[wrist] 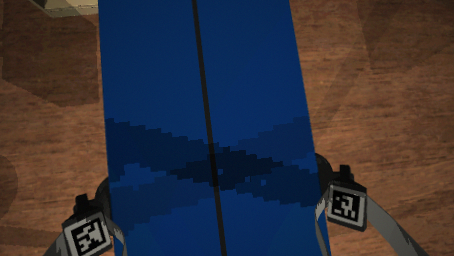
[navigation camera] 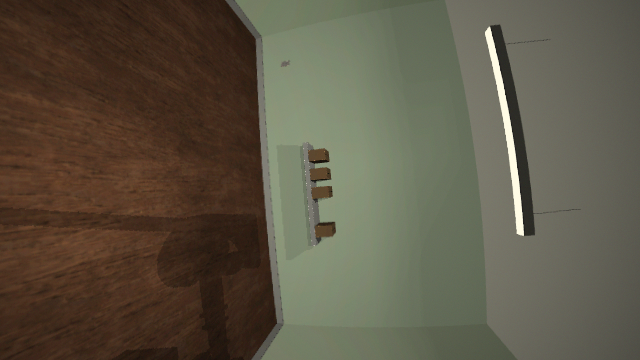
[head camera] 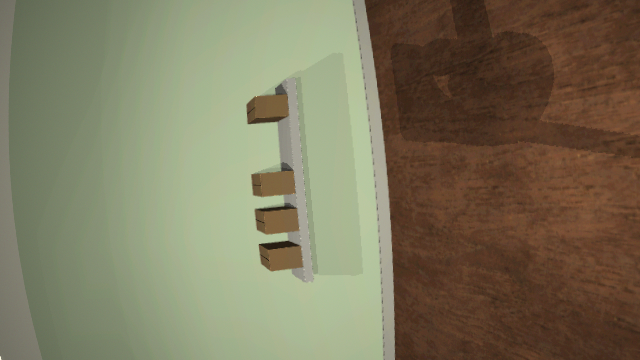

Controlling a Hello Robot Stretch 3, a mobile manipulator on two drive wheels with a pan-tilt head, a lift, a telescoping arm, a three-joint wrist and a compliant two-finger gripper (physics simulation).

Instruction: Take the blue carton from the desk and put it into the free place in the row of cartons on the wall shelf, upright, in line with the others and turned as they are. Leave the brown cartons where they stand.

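Frame: origin at the robot's base, x right, y ahead, z up, level; metres.
Seen in the pictures: gripper, between the fingertips: (wrist: 219,183).
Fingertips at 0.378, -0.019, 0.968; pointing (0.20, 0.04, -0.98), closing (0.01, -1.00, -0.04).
A point is followed by its place in that frame, as x, y, z.
My gripper (wrist: 219,183) @(0.378, -0.019, 0.968) is shut on the blue carton (wrist: 202,90) @(0.439, -0.015, 1.010), one fingertip on each side, with wooden floor behind it. A dark seam runs along its face; its lower end is cut off. The wall shelf (head camera: 298,150) @(0.078, 2.273, 0.634) (navigation camera: 310,210) @(0.098, 2.273, 0.640) appears sideways in the head and navigation views. A lone brown carton (head camera: 270,106) @(0.322, 2.283, 0.764) (navigation camera: 325,229) @(0.305, 2.282, 0.780) stands near its right end. A wide gap separates it from three evenly spaced brown cartons, the nearest (head camera: 275,183) @(-0.080, 2.276, 0.770) (navigation camera: 322,192) @(-0.079, 2.276, 0.783), the middle (head camera: 278,220) @(-0.270, 2.272, 0.774) (navigation camera: 320,174) @(-0.268, 2.273, 0.779) and the far left (head camera: 282,256) @(-0.462, 2.268, 0.774) (navigation camera: 318,155) @(-0.469, 2.270, 0.776). The desk does not show.
The shelf hangs on a green wall (head camera: 175,175) @(0.010, 2.532, 1.299) (navigation camera: 370,175) @(-0.223, 2.527, 1.292) above the wooden floor (head camera: 500,250) @(-0.445, 1.427, 0.000) (navigation camera: 125,125) @(-0.519, 0.847, 0.000), which carries the robot's shadow. A long lamp (navigation camera: 510,130) @(-0.310, 1.314, 2.077) hangs from the ceiling. Part of a pale cream object (wrist: 70,7) @(1.146, 0.667, 0.072) shows at the wrist view's top left.
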